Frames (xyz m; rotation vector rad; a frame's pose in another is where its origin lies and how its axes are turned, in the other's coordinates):
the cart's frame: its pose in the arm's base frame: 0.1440 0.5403 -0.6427 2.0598 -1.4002 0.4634
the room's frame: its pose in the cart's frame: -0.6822 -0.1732 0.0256 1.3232 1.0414 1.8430
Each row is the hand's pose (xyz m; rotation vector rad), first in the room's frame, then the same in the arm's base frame.
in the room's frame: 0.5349 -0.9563 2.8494 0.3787 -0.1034 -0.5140
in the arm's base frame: -0.4194 -1.1754 0.9205 -0.2863 1.0096 -2.9521
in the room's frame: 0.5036 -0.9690 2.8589 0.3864 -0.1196 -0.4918
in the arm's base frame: -0.3946 -1.1688 0.9444 -0.2851 0.9870 -2.9319
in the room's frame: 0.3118 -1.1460 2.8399 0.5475 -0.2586 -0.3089
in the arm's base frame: -0.2921 -1.0219 1.1352 -0.2541 0.6724 -2.8052
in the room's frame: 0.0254 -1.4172 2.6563 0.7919 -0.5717 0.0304
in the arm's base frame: -0.1636 -0.6661 1.3500 -0.2793 0.1811 -2.4700
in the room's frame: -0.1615 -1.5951 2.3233 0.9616 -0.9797 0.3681
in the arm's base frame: -0.1099 -0.2499 1.3869 -0.4035 -0.2125 -2.0257
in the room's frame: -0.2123 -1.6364 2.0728 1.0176 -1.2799 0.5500
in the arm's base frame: -0.1150 -0.0018 1.3130 -0.5299 -0.4044 -1.7207
